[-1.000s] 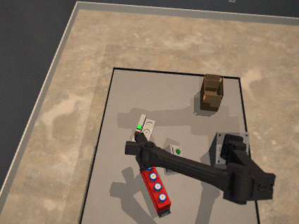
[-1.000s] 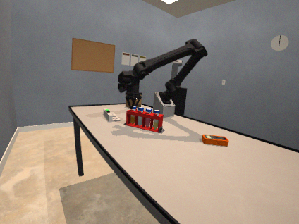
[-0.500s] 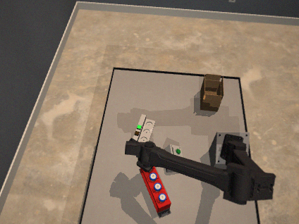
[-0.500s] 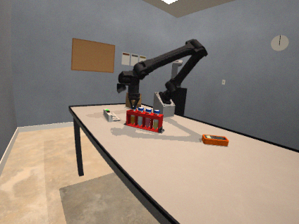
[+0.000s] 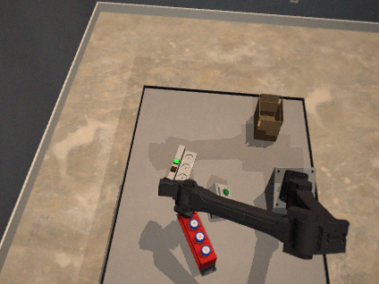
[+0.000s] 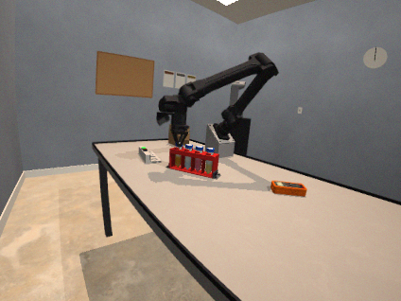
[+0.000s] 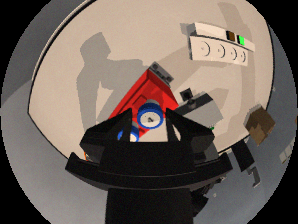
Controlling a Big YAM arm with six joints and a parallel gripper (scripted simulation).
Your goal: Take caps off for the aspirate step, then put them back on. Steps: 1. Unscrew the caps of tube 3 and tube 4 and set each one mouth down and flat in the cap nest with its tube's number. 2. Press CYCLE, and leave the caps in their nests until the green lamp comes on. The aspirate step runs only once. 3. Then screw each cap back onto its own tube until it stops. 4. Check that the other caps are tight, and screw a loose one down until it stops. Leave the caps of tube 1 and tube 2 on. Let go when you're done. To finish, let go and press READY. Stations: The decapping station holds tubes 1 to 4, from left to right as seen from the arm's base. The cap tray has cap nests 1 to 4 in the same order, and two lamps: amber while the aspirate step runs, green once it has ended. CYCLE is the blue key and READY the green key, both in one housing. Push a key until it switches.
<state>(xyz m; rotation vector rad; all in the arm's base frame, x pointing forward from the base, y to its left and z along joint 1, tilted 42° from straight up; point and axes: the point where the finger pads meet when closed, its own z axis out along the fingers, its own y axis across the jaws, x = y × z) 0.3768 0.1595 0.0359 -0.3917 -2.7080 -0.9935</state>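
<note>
My gripper is now right at the blue tube cap. From my hand the other things lie so: green key: 140 mm behind, 130 mm to the right, 50 mm below; key housing: 130 mm behind, 100 mm to the right, 60 mm below; blue key: 150 mm behind, 80 mm to the right, 50 mm below.
</note>
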